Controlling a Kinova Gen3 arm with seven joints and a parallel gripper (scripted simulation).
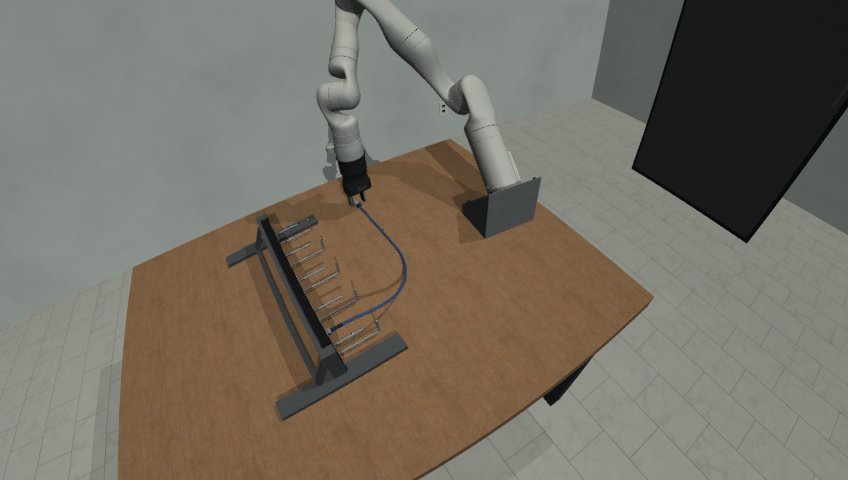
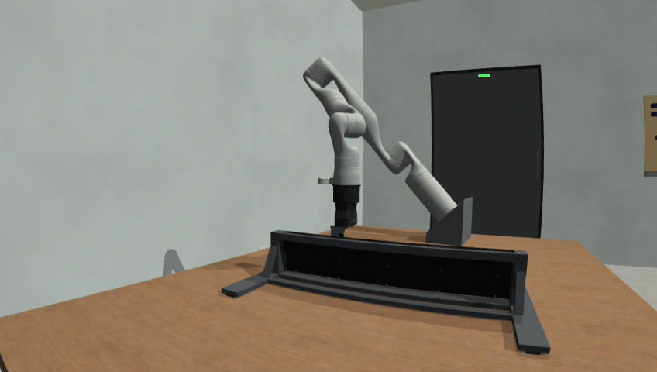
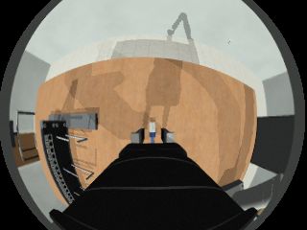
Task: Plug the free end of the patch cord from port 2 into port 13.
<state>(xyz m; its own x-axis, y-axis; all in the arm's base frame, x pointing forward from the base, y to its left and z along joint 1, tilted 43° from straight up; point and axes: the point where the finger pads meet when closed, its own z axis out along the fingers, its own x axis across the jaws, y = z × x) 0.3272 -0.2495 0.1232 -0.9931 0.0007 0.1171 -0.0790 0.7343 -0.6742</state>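
My gripper is now 2 cm above the pale plug and 1 cm to the left of it.
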